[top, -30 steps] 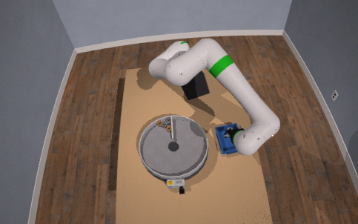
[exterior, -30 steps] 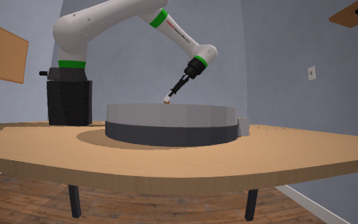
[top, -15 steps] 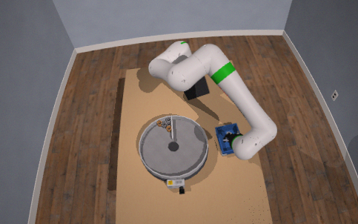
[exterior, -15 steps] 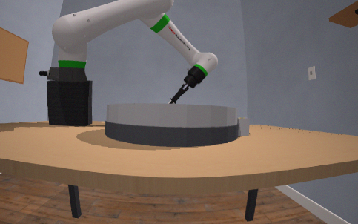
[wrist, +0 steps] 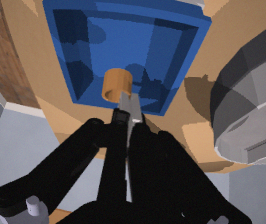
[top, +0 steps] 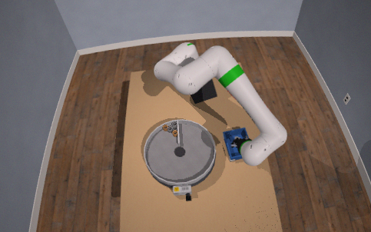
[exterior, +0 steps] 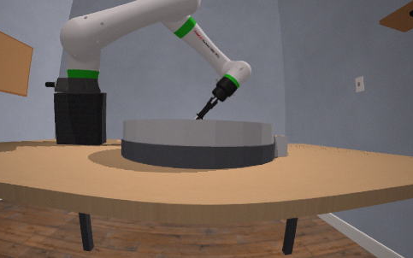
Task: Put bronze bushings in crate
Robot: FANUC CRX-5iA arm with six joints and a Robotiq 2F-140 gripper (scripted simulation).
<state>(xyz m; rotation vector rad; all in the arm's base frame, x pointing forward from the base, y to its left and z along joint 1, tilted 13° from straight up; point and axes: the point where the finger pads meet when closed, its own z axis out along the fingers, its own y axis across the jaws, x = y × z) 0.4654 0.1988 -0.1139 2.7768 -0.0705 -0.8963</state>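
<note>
The blue crate is 80 mm below my hand, 10 mm to the left of it and 10 mm behind it. The rest, counted from my hand: grey turning table 340 mm to the right, 50 mm below, 20 mm ahead.
</note>
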